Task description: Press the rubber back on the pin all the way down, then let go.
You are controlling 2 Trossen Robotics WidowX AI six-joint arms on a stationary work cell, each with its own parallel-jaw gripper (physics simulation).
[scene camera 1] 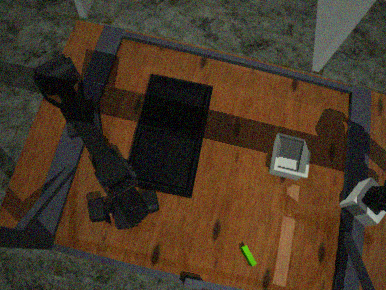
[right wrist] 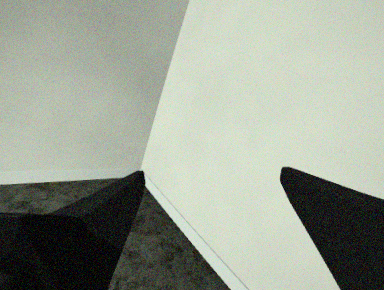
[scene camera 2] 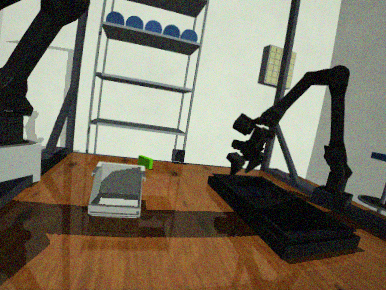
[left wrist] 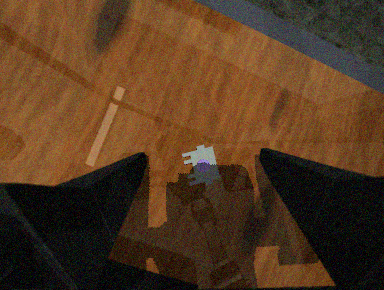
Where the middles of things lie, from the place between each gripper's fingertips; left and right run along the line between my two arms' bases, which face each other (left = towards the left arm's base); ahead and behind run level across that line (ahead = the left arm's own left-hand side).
I see my left gripper 30 cm short of the black two-compartment tray point(scene camera 1: 165, 153), 4 cm to the left of it and 1 cm below it. Also, from my left hand: white bin point(scene camera 2: 117, 188) 42 cm to the right, 33 cm ahead, 3 cm above.
My right hand is 2 cm past the white bin, 57 cm to the right of it and 38 cm above it. The rest, counted from my right hand: black two-compartment tray: 5 cm behind, 95 cm to the left, 40 cm below.
